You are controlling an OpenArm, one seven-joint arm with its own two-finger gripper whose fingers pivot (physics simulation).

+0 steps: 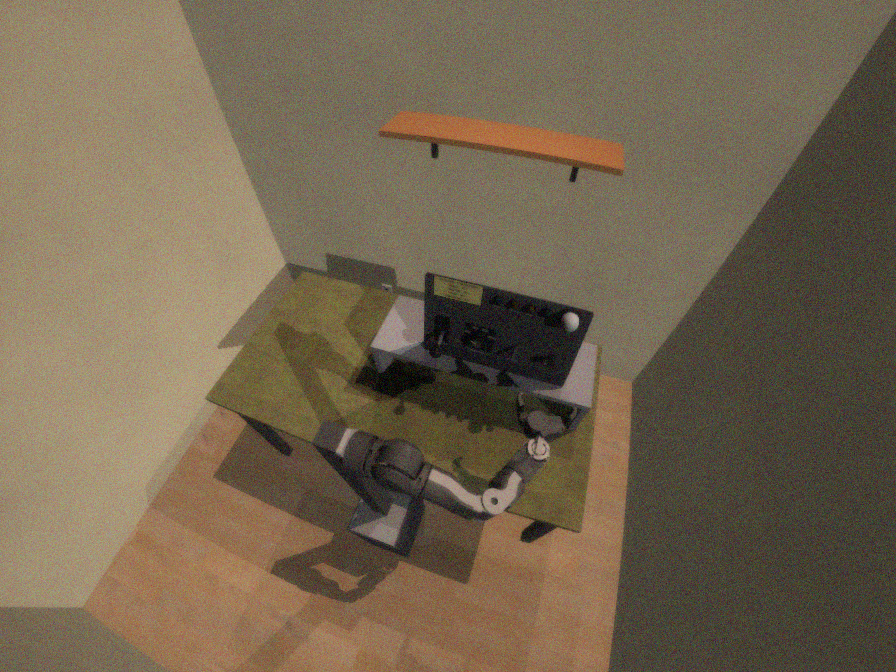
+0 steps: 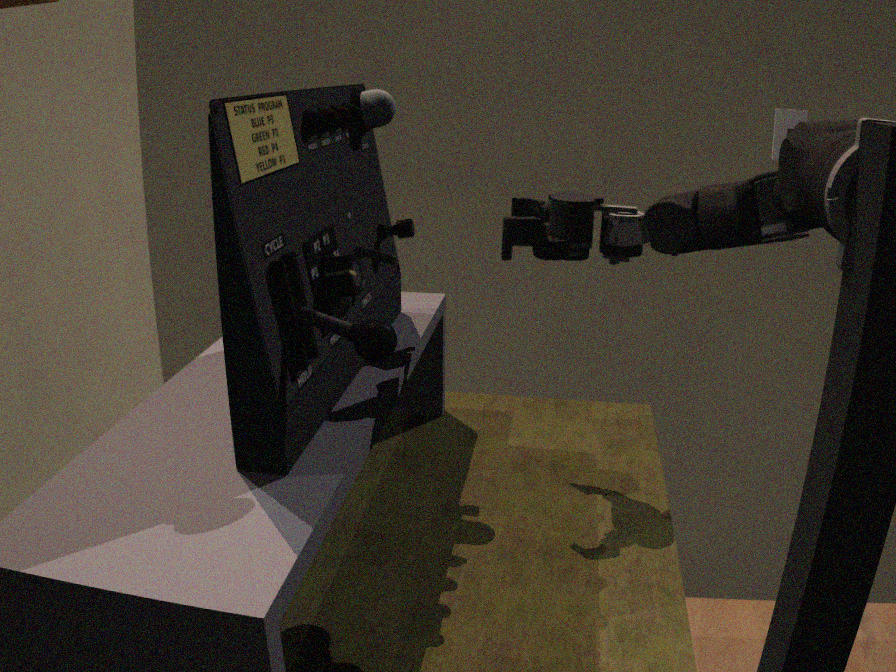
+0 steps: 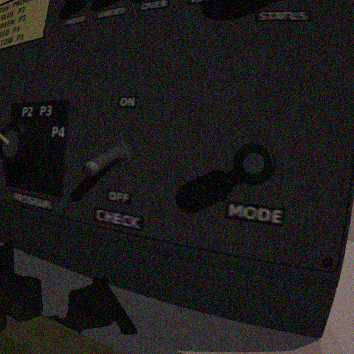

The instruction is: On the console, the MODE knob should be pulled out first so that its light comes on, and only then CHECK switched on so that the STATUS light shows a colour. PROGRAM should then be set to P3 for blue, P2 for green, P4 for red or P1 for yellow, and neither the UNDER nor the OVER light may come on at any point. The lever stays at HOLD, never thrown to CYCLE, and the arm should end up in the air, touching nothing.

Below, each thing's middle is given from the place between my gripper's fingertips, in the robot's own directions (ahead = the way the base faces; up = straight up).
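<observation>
My gripper is 20 mm below the dark console (image 2: 295, 174), and it is also 170 mm short of the console and 180 mm to the right of it.
</observation>
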